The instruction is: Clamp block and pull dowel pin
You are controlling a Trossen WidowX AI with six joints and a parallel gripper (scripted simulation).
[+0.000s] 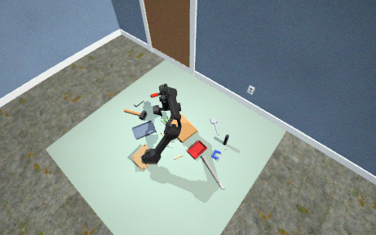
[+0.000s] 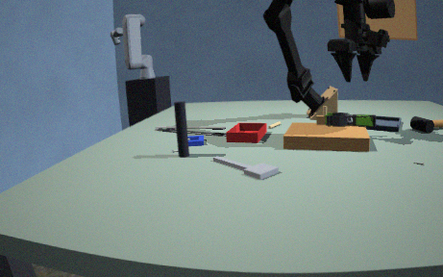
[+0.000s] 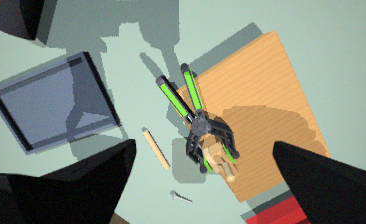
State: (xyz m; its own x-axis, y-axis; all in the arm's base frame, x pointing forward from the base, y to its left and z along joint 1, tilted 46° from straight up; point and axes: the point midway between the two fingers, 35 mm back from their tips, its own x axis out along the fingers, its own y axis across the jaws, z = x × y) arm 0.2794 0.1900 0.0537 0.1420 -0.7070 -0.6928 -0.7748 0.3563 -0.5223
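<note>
My gripper is now 13 cm above the dowel pin, 9 cm to the left of it and 1 cm past it. Round my hand: wooden board (17 cm below, 8 cm to the right, 4 cm ahead); then screw (18 cm below, 13 cm to the right, 12 cm behind); then small wooden block (14 cm below, 9 cm to the right, 1 cm behind).
</note>
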